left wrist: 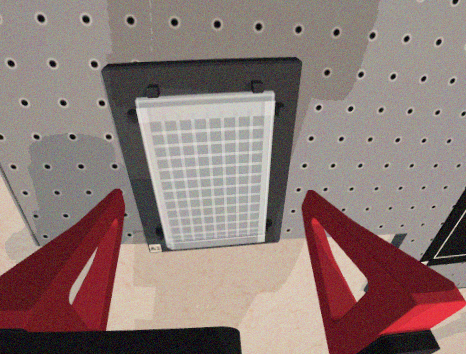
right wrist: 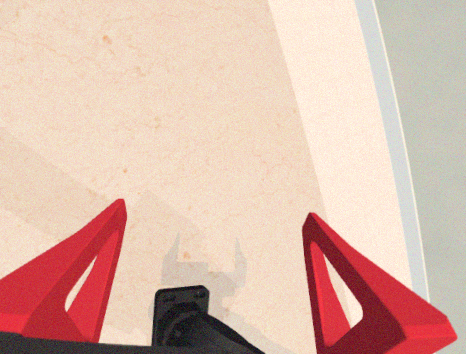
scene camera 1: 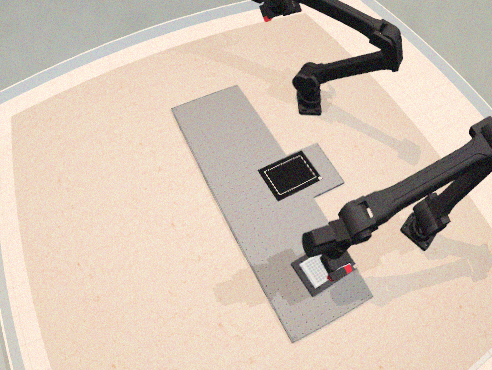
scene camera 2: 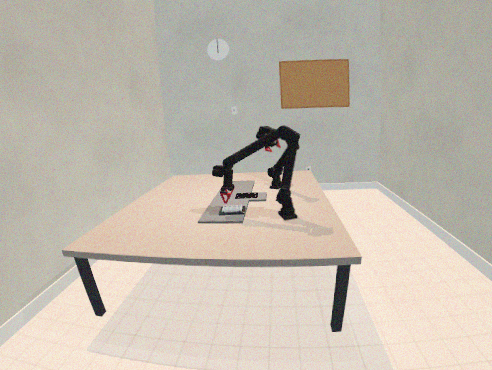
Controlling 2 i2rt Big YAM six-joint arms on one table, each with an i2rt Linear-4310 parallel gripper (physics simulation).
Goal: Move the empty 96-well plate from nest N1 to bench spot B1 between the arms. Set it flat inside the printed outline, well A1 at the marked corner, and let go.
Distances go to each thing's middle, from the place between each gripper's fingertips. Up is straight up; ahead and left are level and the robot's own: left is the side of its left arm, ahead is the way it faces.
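There's a black mat (scene camera 1: pixel 295 172) that's 31 cm to the right of my left hand, 12 cm behind it and 7 cm below it. My left gripper itself is 3 cm past the well plate (left wrist: pixel 209 155) and 5 cm above it.
Counting from my right hand, the well plate is 77 cm to the left, 37 cm ahead and 26 cm below, while the black mat is 46 cm to the left, 28 cm ahead and 27 cm below.
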